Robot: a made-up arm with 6 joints. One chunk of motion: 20 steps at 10 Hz.
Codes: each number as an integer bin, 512 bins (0 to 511) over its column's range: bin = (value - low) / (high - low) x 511, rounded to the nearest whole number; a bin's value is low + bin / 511 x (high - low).
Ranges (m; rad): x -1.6..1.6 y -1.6..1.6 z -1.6..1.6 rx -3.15..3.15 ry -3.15..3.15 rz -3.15..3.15
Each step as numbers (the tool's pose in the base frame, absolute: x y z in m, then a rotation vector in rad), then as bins.
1 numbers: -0.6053 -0.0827 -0.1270 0.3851 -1.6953 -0.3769
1 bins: 159 242 235 287 118 225
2 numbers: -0.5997 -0.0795 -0.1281 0.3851 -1.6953 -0.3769
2 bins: 160 243 235 287 118 225
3 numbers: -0.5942 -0.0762 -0.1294 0.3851 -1.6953 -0.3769
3 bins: 161 243 235 287 118 225
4 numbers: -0.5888 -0.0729 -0.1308 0.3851 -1.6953 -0.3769
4 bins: 161 244 235 287 118 225
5 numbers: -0.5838 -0.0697 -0.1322 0.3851 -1.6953 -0.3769
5 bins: 162 244 234 287 118 225
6 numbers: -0.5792 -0.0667 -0.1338 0.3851 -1.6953 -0.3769
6 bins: 163 245 234 287 118 225
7 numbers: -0.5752 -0.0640 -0.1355 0.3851 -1.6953 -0.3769
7 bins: 164 245 234 287 118 225
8 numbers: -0.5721 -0.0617 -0.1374 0.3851 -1.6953 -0.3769
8 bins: 164 246 234 287 118 225
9 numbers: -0.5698 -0.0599 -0.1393 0.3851 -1.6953 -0.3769
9 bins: 165 246 233 287 118 225
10 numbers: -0.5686 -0.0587 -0.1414 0.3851 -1.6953 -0.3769
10 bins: 165 246 233 287 118 225
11 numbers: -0.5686 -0.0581 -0.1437 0.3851 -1.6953 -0.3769
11 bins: 165 246 233 287 118 225
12 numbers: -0.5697 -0.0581 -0.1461 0.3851 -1.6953 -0.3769
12 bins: 165 246 232 287 118 225
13 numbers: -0.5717 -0.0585 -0.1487 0.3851 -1.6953 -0.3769
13 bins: 164 246 232 287 118 225
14 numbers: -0.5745 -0.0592 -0.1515 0.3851 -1.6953 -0.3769
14 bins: 164 246 231 287 118 225
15 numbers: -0.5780 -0.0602 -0.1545 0.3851 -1.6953 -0.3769
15 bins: 163 246 231 287 118 225
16 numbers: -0.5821 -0.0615 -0.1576 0.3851 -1.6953 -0.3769
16 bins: 163 246 230 287 118 225
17 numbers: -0.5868 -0.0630 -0.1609 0.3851 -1.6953 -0.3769
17 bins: 162 245 230 287 118 225
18 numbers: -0.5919 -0.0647 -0.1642 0.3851 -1.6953 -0.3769
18 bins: 161 245 229 287 118 225
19 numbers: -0.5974 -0.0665 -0.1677 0.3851 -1.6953 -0.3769
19 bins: 160 245 229 287 118 225
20 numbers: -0.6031 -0.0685 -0.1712 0.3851 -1.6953 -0.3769
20 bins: 159 245 228 287 118 225
